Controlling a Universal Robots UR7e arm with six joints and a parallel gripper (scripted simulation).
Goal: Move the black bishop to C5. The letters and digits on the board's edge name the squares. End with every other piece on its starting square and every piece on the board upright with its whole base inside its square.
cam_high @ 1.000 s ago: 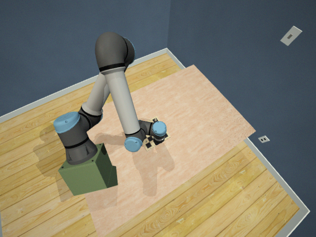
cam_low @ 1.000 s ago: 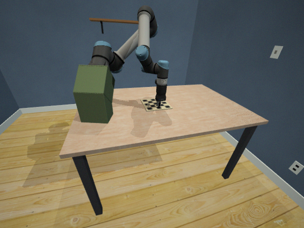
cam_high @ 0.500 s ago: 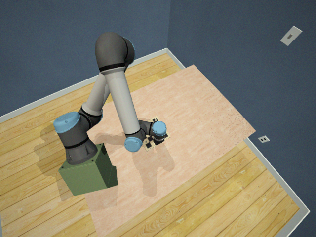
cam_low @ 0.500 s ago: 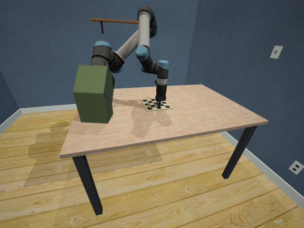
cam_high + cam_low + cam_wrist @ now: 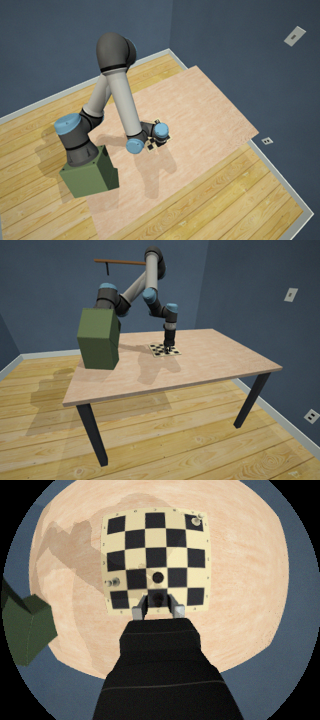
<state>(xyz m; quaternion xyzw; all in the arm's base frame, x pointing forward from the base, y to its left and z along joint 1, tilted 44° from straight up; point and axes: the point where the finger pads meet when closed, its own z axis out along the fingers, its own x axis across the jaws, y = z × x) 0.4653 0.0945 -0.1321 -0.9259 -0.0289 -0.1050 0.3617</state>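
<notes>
The chessboard lies 1 cm behind my hand, 8 cm to the left of it and 3 cm below it.
</notes>
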